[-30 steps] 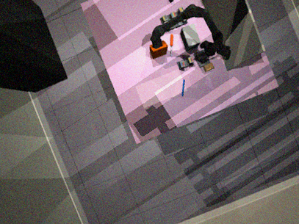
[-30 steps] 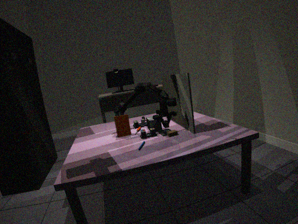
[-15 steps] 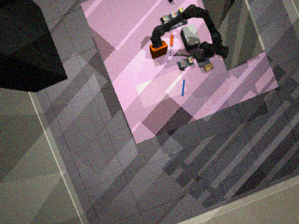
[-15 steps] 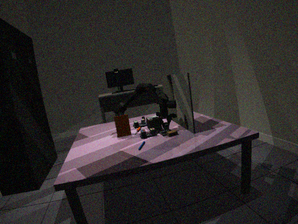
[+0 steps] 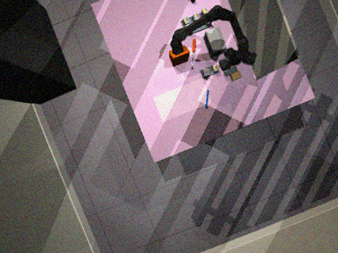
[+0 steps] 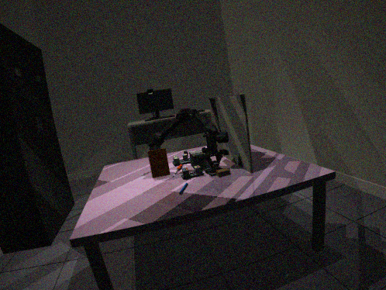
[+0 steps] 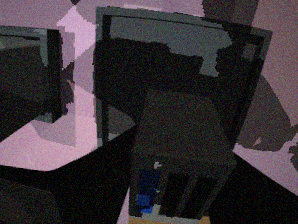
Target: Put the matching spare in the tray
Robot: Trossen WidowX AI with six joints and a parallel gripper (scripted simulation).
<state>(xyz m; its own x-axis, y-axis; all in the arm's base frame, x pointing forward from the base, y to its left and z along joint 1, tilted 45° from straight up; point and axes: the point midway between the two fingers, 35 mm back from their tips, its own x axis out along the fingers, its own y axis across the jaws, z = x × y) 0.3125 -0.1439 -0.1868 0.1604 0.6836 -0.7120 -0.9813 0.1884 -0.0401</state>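
Now: the grey tray 20 mm below my gripper tip. Round my gripper tip: blue pen: 260 mm behind, 130 mm to the right, 20 mm below; upright panel: 200 mm ahead, 150 mm to the left, 200 mm above; mounted unit: 20 mm behind, 200 mm to the left, 30 mm above.
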